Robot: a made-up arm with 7 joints. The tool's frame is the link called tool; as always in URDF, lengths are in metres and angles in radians. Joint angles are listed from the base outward. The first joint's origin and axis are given. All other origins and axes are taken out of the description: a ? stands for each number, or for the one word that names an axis. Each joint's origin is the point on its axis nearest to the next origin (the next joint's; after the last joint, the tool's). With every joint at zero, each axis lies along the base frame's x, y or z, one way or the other. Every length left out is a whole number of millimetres.
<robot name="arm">
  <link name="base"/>
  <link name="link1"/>
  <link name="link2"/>
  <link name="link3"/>
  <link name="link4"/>
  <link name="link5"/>
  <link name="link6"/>
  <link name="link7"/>
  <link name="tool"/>
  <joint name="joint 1" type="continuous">
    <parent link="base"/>
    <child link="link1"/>
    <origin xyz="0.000 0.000 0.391"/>
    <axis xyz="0 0 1"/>
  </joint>
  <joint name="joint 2" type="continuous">
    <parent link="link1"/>
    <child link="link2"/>
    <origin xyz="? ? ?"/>
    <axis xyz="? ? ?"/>
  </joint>
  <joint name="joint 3" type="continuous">
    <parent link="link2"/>
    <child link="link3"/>
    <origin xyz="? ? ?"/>
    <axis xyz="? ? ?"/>
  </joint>
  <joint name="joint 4" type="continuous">
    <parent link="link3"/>
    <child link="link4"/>
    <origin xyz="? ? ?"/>
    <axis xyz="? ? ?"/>
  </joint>
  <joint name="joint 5" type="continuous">
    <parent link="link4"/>
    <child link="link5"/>
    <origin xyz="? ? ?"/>
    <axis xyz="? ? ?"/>
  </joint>
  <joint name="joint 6" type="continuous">
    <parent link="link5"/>
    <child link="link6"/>
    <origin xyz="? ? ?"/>
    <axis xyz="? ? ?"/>
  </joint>
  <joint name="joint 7" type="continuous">
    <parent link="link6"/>
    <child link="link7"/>
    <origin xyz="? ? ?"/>
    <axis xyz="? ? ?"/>
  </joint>
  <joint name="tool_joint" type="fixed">
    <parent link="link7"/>
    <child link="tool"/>
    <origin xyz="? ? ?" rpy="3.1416 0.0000 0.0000"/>
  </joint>
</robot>
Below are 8 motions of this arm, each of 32 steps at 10 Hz.
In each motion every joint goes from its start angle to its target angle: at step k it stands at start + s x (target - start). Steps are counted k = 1, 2, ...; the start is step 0. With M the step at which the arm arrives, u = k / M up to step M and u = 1 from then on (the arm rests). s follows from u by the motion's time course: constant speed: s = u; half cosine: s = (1 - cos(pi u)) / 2; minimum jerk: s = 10 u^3 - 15 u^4 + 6 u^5.
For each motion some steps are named. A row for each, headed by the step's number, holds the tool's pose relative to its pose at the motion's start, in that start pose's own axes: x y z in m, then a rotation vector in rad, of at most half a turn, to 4 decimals.
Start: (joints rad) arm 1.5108 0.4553 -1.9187 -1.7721 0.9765 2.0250 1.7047
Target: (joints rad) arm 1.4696 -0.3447 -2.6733 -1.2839 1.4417 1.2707 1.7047
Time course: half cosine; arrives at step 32
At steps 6, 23, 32:
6: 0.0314 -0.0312 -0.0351 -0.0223 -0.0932 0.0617
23: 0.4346 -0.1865 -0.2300 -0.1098 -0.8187 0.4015
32: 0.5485 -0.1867 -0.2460 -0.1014 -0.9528 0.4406

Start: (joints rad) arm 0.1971 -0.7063 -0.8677 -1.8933 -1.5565 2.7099 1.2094
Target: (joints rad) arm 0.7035 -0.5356 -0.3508 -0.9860 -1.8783 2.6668 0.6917
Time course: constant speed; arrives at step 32
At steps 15, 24, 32:
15: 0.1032 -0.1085 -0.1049 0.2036 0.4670 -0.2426
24: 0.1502 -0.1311 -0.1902 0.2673 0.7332 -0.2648
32: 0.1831 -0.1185 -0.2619 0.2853 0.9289 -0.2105

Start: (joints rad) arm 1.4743 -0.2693 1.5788 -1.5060 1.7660 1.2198 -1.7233
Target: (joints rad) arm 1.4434 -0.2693 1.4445 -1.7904 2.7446 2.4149 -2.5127
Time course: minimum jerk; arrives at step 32
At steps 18, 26, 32:
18: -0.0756 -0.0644 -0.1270 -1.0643 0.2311 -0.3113
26: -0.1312 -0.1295 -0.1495 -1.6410 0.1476 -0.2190
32: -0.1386 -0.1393 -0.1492 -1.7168 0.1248 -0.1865

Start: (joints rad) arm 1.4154 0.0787 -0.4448 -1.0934 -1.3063 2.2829 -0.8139
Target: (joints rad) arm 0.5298 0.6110 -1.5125 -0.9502 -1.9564 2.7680 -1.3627
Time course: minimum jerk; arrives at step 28
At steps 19, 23, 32:
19: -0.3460 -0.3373 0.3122 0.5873 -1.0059 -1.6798
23: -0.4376 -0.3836 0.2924 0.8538 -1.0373 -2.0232
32: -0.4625 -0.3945 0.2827 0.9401 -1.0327 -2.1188

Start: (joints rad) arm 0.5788 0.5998 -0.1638 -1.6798 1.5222 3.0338 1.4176
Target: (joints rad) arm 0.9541 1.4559 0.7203 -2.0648 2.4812 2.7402 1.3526
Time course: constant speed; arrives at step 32
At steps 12, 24, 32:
12: 0.1814 0.2697 0.1367 -0.5240 0.4002 0.2323
24: 0.3985 0.4918 0.0700 -0.8087 0.9342 0.5036
32: 0.5111 0.5759 -0.0528 -0.8336 1.3278 0.6824

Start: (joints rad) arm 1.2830 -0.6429 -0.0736 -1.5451 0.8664 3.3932 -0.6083
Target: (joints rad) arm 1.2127 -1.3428 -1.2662 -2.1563 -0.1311 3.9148 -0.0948
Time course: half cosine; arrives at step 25
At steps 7, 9, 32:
7: 0.0581 0.0708 -0.0671 -0.2215 0.1716 -0.1034
9: 0.0840 0.1120 -0.1133 -0.3439 0.2617 -0.1495
32: 0.0497 0.3559 -0.4875 -0.9460 0.6160 -0.1743

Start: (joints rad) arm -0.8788 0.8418 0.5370 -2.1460 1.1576 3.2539 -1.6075
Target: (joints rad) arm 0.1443 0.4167 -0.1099 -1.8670 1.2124 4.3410 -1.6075
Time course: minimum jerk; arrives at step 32
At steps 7, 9, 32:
7: 0.0189 -0.0158 -0.0158 -0.1168 0.0098 -0.0498
9: 0.0355 -0.0323 -0.0308 -0.2203 0.0262 -0.0931
32: 0.1073 -0.3578 -0.2585 -1.3256 0.7448 -0.2543

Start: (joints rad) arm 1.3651 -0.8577 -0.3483 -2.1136 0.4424 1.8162 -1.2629
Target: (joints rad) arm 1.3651 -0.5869 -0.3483 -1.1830 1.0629 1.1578 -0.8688
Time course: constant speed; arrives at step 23
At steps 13, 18, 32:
13: 0.0966 0.0041 -0.0874 0.1676 0.2605 0.0295
18: 0.1353 -0.0104 -0.1155 0.2497 0.3153 -0.0250
32: 0.1721 -0.0344 -0.1393 0.3317 0.3345 -0.1099

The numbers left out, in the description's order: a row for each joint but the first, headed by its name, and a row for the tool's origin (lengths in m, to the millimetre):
joint 2: xyz 0.000 0.000 0.000, axis 0 1 0
joint 3: xyz 0.000 0.000 0.390, axis 0 0 1
joint 4: xyz 0.114 0.000 0.000, axis 0 -1 0
joint 5: xyz -0.064 0.000 0.295, axis 0 0 1
joint 6: xyz 0.000 0.000 0.000, axis 0 -1 0
joint 7: xyz 0.111 0.000 0.000, axis 0 0 -1
tool: xyz 0.000 0.000 0.000

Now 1 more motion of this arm.
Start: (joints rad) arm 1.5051 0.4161 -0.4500 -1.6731 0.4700 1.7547 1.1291
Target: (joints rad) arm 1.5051 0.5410 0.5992 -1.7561 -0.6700 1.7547 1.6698
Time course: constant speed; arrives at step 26
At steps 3, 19, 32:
3: -0.0527 -0.0212 0.0398 -0.1139 0.0908 -0.0646
19: -0.3506 0.0061 0.2281 -0.3621 0.6537 -0.5521
32: -0.4671 0.0858 0.2798 -0.2533 0.8637 -0.8180

